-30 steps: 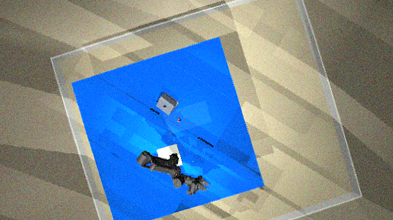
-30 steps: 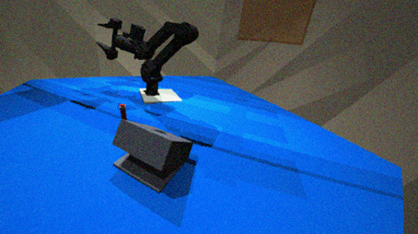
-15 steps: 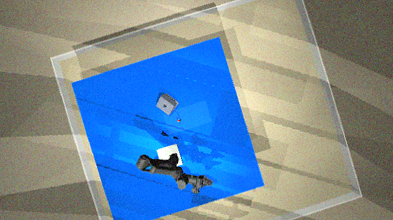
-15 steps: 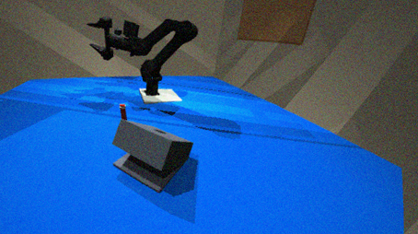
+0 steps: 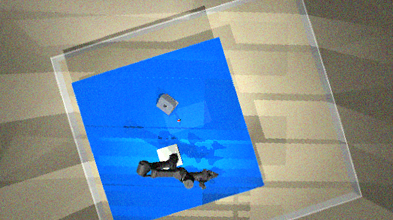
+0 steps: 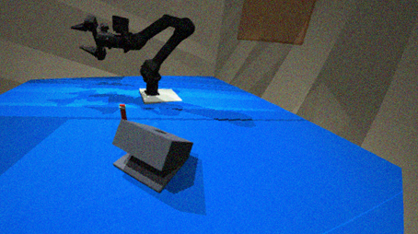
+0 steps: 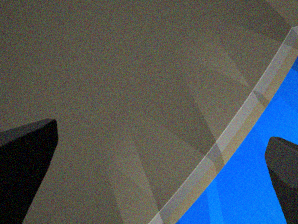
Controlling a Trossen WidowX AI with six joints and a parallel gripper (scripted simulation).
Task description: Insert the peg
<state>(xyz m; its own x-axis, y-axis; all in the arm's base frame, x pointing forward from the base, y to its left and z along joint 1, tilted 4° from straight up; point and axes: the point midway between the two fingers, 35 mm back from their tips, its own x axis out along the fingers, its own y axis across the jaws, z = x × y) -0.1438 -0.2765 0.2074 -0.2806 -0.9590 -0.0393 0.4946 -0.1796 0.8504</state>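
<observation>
Now: the red peg 420 mm ahead of my gripper tip, 150 mm to the left of it and 190 mm below it. From my gripper tip the other things lie so: dark hole 570 mm ahead, 220 mm to the left, 180 mm below; then flat grey foot 590 mm ahead, 190 mm to the left, 240 mm below; then grey sloped panel 580 mm ahead, 200 mm to the left, 200 mm below.
</observation>
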